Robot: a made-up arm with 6 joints. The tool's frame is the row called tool. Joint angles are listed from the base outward. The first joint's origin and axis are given. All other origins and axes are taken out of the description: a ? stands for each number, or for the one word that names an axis. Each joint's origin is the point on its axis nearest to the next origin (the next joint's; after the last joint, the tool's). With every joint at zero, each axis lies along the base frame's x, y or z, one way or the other. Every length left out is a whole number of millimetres.
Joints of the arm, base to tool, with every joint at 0 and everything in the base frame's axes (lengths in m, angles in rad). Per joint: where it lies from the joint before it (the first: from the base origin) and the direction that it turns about. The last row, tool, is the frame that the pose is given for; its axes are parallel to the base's.
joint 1: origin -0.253 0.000 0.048 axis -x
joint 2: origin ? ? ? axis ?
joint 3: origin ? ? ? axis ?
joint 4: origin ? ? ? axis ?
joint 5: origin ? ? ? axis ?
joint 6: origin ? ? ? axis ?
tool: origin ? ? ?
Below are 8 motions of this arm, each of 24 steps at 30 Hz.
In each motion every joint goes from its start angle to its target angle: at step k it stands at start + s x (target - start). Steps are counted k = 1, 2, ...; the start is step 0. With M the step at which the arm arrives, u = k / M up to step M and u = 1 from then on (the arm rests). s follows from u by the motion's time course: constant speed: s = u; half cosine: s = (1 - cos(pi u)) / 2; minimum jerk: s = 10 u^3 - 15 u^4 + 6 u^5.
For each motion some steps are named. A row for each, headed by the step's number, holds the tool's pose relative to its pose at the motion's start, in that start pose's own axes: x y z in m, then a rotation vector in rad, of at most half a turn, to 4 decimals.
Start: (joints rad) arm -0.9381 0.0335 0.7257 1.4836 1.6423 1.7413
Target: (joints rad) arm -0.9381 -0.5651 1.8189 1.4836 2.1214 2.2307
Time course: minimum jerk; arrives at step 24
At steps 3, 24:
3: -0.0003 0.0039 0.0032 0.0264 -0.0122 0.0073
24: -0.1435 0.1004 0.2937 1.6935 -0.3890 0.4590

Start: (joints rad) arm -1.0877 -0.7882 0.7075 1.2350 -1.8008 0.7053
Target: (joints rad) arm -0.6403 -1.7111 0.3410 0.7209 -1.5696 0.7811
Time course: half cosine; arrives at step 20
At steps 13, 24:
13: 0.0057 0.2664 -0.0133 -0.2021 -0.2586 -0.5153
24: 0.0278 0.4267 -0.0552 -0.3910 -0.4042 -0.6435

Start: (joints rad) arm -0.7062 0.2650 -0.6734 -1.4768 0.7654 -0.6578
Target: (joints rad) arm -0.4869 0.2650 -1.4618 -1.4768 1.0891 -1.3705
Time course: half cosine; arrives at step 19
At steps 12, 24:
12: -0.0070 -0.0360 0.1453 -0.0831 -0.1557 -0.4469
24: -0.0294 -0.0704 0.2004 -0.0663 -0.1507 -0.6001

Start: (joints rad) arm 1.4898 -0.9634 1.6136 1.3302 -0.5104 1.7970
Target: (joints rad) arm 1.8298 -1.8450 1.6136 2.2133 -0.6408 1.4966
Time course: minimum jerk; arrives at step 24
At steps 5, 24:
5: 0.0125 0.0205 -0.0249 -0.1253 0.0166 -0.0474
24: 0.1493 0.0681 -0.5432 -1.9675 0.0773 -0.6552

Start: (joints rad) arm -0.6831 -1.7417 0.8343 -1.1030 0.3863 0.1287
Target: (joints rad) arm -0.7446 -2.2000 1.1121 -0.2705 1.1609 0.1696
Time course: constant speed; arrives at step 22
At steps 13, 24:
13: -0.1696 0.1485 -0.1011 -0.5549 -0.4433 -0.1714
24: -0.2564 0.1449 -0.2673 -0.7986 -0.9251 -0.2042

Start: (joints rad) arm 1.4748 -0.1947 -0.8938 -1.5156 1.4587 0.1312
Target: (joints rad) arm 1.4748 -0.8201 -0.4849 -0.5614 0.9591 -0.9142
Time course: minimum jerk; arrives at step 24
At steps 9, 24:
9: -0.0944 -0.0168 0.0151 -0.3975 -0.1203 0.2714
24: -0.3668 -0.1777 0.0524 -1.1903 -0.9195 0.9041

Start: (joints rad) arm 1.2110 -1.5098 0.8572 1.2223 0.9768 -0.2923
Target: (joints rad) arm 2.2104 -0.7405 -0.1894 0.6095 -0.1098 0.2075
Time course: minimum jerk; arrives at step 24
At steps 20, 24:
20: -0.1297 0.1167 -0.1196 0.5218 0.6312 1.6337
24: -0.1513 0.1254 -0.1332 0.5171 0.6604 1.6759

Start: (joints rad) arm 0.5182 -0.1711 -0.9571 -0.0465 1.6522 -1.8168
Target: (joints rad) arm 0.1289 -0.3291 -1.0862 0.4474 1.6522 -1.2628
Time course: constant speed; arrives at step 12
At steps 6, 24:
6: 0.0258 -0.0904 0.0477 0.1597 0.1044 -0.0751
24: 0.0620 -0.1504 0.1149 0.2852 0.1650 -0.1863

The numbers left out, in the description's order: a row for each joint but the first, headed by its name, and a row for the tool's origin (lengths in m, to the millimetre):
joint 2: xyz 0.000 0.273 -0.024, axis +y
joint 3: xyz 0.115 0.000 0.073, axis +z
joint 4: xyz 0.357 0.306 0.000, axis -x
joint 5: xyz 0.000 0.026 0.142, axis -z
joint 6: xyz -0.112 -0.056 0.000, axis +x
tool: xyz 0.000 -0.101 0.086

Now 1 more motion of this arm.
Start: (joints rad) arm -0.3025 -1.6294 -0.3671 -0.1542 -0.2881 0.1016
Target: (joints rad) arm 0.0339 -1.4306 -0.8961 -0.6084 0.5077 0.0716
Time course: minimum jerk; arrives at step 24
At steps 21, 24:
21: -0.1609 0.0019 -0.1037 0.2980 0.0188 -1.0105
24: -0.1626 0.0024 -0.1047 0.3018 0.0197 -1.0266

